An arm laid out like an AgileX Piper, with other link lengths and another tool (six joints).
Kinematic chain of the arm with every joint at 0, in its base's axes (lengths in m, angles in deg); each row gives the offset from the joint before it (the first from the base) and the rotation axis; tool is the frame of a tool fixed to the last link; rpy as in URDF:
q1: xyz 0 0 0.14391 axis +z
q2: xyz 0 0 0 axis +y
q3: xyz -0.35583 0 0.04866 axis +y
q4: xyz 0.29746 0 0.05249 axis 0.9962 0 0.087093
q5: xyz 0 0 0 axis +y
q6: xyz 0.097 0 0.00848 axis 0.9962 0 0.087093
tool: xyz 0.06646 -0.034 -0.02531 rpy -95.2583 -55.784 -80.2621
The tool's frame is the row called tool.
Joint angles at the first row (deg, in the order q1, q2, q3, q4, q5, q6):
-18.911, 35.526, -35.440, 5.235, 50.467, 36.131
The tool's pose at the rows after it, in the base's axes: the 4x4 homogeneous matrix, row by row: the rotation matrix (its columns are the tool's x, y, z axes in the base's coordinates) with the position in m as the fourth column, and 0 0 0 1 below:
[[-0.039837 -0.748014 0.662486 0.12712], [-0.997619 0.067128 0.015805 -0.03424], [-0.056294 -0.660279 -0.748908 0.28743], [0 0 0 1]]
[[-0.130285 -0.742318 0.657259 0.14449], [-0.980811 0.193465 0.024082 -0.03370], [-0.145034 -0.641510 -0.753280 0.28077], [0 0 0 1]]
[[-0.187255 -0.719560 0.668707 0.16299], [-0.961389 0.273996 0.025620 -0.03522], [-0.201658 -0.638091 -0.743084 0.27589], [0 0 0 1]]
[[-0.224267 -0.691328 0.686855 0.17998], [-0.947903 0.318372 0.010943 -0.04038], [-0.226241 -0.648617 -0.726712 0.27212], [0 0 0 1]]
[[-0.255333 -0.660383 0.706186 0.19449], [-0.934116 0.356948 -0.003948 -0.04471], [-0.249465 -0.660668 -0.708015 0.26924], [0 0 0 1]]
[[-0.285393 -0.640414 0.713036 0.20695], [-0.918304 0.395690 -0.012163 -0.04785], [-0.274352 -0.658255 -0.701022 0.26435], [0 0 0 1]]
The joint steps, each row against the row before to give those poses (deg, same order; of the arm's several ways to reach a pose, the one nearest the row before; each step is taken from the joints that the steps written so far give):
-0.241, 4.427, 0.000, 0.050, -1.305, 5.695
-0.006, 4.108, 0.000, 0.500, -2.378, 6.507
0.002, 3.549, 0.000, 0.795, -3.533, 3.970
-0.191, 2.947, 0.000, 0.052, -4.046, 2.452
-0.109, 2.354, 0.000, 0.002, -3.649, 2.351
-0.001, 2.480, 0.000, 0.001, -2.740, 2.322

